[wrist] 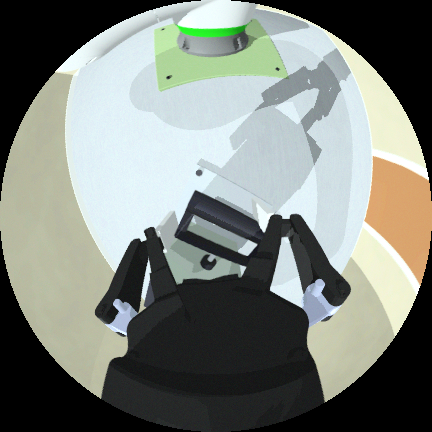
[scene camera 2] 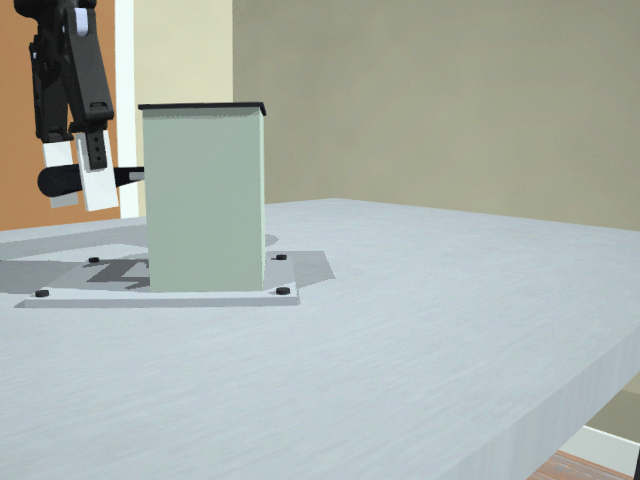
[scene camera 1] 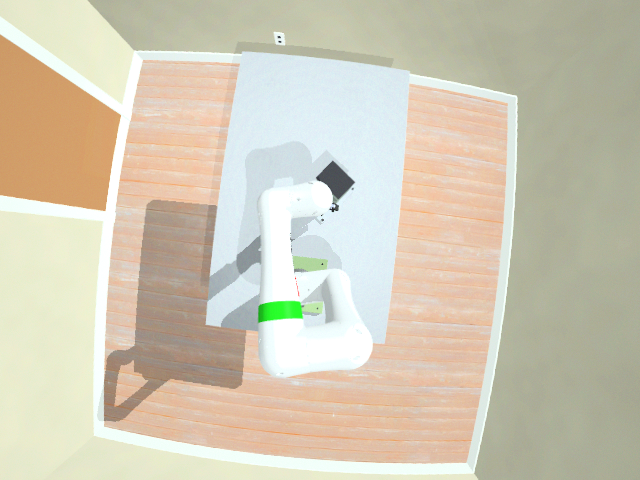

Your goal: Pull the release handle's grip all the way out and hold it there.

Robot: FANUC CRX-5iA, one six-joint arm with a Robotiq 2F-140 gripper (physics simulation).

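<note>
The release handle's grip (scene camera 2: pixel 57 180) (wrist: pixel 227 215) is a black bar with side arms forming a frame. It stands out from the side of a pale green box (scene camera 2: pixel 206 196) (wrist: pixel 185 260) with a black lid (scene camera 1: pixel 336 179). A short length of grey stem (scene camera 2: pixel 135 176) shows between the handle and the box. My gripper (scene camera 2: pixel 81 192) (wrist: pixel 213 212) points down, its white pads at the two ends of the grip, and is shut on it. In the scene camera 1 view the arm's wrist hides most of the gripper and handle. How far the stem is out is hard to tell.
The box stands on a light base plate (scene camera 2: pixel 165 301) with dark bolts at its corners, on the pale table (scene camera 1: pixel 320 103) (scene camera 2: pixel 387 335). The arm's green mounting plate (scene camera 1: pixel 310 262) (wrist: pixel 220 65) is on the same table, with the white arm (scene camera 1: pixel 276 248) reaching over it.
</note>
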